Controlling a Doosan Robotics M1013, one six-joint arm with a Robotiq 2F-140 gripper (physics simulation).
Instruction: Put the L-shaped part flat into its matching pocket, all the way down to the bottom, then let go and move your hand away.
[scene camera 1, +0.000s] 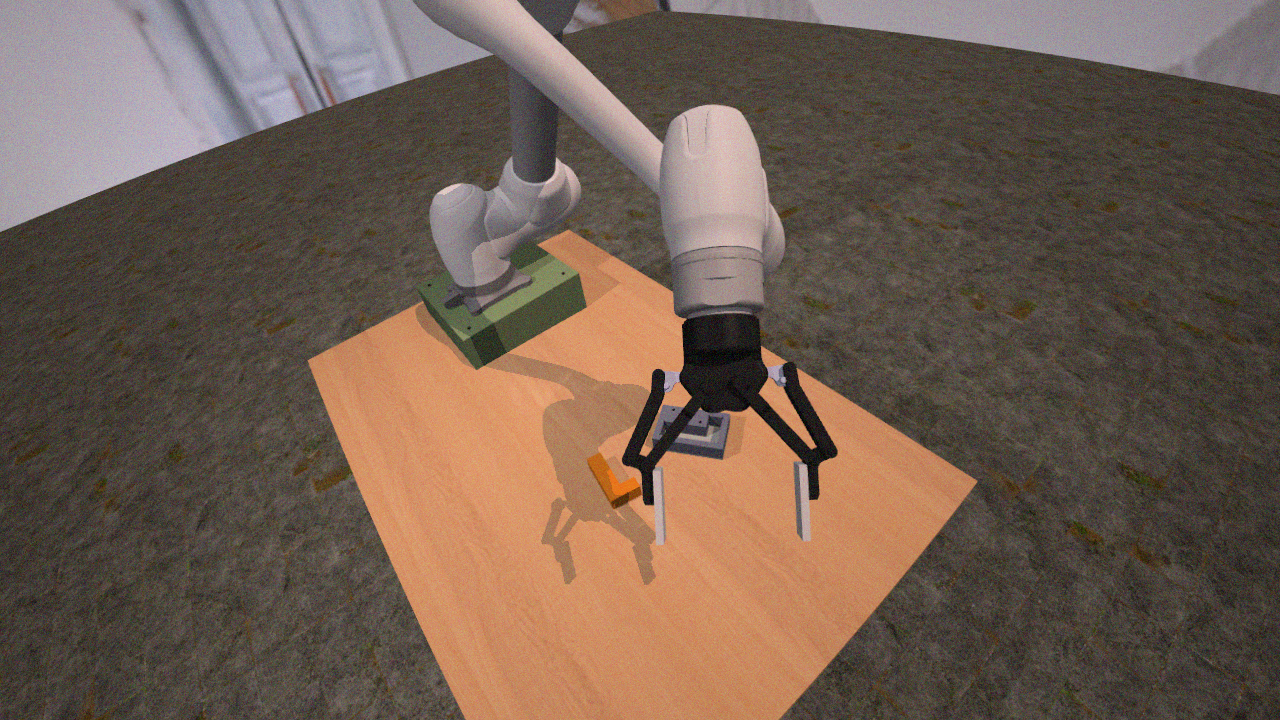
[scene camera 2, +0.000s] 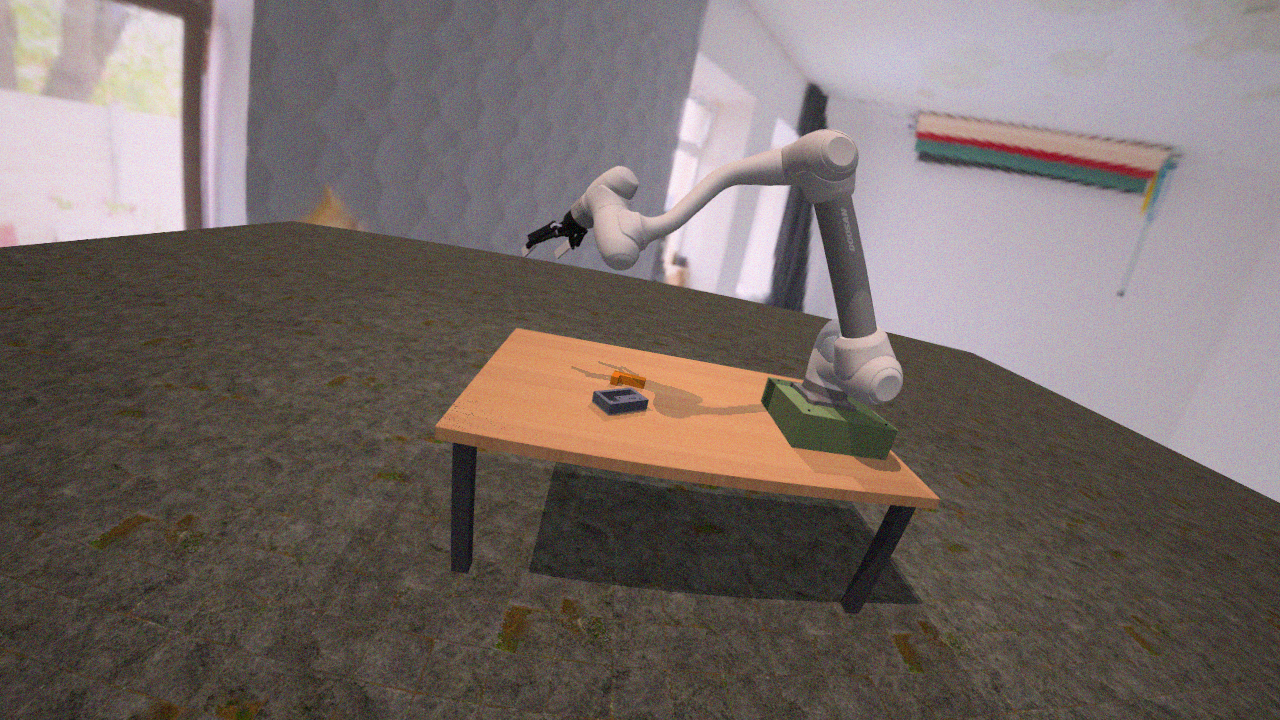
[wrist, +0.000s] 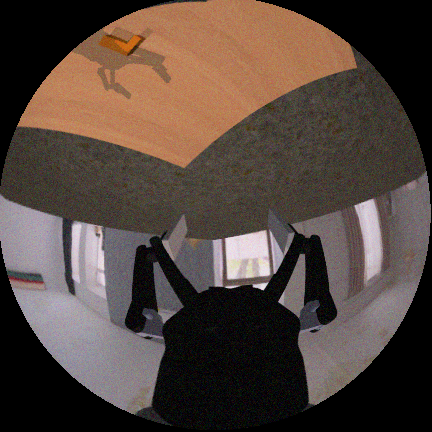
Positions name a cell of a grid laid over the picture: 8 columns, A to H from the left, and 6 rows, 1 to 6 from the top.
Labels:
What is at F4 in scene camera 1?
The gripper.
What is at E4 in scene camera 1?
A grey pocket block.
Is the gripper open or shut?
Open.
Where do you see the gripper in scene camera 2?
D3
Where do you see an orange L-shaped part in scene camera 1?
At D5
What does the gripper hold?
Nothing.

